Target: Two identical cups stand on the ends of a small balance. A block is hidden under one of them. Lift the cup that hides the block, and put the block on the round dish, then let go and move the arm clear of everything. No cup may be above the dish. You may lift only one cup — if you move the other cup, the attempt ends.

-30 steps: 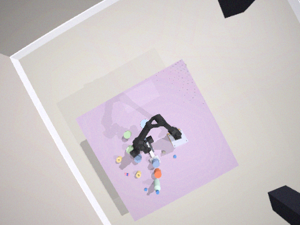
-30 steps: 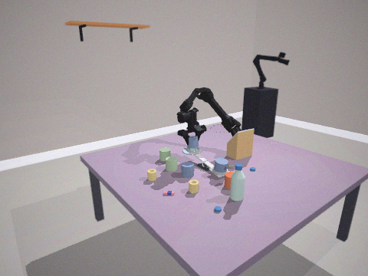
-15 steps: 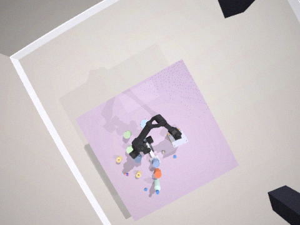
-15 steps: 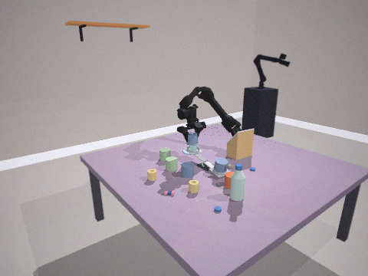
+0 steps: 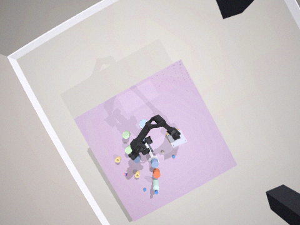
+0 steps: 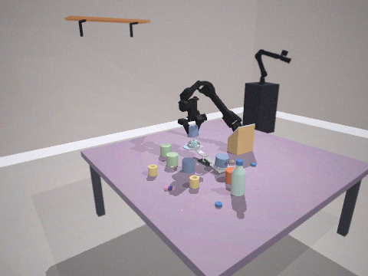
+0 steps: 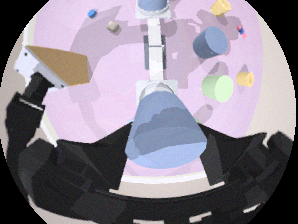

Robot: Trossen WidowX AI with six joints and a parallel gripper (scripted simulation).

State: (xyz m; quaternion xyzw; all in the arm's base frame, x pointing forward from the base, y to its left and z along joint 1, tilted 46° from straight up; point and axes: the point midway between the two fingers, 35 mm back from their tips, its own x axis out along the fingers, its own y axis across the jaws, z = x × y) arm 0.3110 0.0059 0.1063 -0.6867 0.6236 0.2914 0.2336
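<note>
The teal block lies 1 cm to the left of my gripper tip and 6 cm below it. Also, from my gripper tip: pale round dish (6 cm behind, 13 cm to the right, 15 cm below); orange cylinder (38 cm to the left, 11 cm below).
</note>
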